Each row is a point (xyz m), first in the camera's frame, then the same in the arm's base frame.
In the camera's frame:
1: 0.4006 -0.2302 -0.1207
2: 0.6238 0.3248 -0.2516
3: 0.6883 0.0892 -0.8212
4: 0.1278 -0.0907 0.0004
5: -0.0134 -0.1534 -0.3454
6: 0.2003 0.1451 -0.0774
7: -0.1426 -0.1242 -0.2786
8: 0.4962 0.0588 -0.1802
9: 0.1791 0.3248 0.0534
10: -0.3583 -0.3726 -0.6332
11: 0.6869 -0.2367 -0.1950
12: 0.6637 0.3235 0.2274
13: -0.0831 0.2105 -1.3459
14: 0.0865 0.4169 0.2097
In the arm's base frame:
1: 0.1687 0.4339 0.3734
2: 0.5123 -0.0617 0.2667
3: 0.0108 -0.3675 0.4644
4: 0.2228 0.5364 0.0650
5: -0.1072 0.3663 -0.0101
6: 0.3445 0.3172 0.0015
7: -0.0977 0.4433 -0.1366
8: 0.3449 0.1894 0.3002
9: 0.5339 0.3168 -0.1168
10: -0.5780 0.4001 -0.1744
11: 0.2331 0.2841 0.6203
12: 0.8510 0.2788 0.2871
13: -0.5881 -0.5590 -0.2355
14: 0.6573 0.4107 -0.2489

